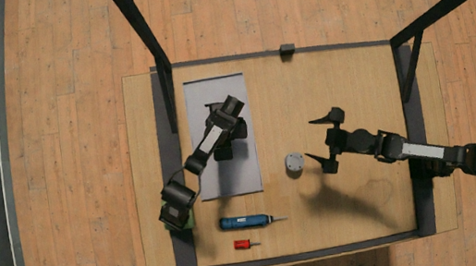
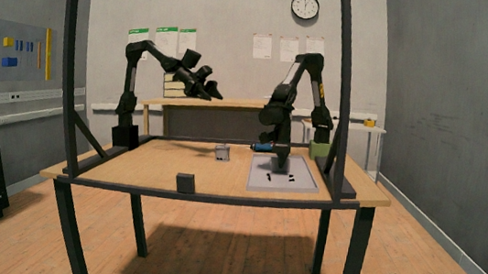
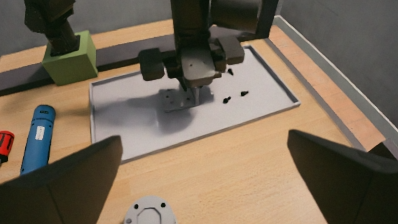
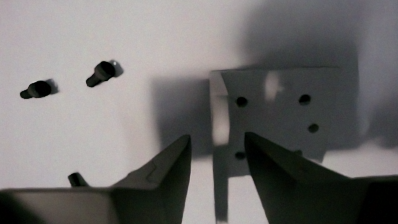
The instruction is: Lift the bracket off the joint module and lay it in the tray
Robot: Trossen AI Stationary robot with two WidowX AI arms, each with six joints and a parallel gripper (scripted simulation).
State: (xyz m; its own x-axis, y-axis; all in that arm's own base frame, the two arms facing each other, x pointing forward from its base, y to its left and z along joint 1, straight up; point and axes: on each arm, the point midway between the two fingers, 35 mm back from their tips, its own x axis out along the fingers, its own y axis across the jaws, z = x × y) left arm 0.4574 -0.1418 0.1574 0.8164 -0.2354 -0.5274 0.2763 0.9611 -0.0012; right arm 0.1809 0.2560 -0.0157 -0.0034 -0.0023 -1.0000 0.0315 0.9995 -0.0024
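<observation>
The grey bracket lies 4 cm below my right hand and 3 cm ahead of it. The rest, counted from my right hand: grey joint module (23 cm to the left, 14 cm ahead, 3 cm below); red tool (40 cm ahead, 4 cm below, 1 cm to the left); grey tray (5 cm below, 1 cm ahead).
</observation>
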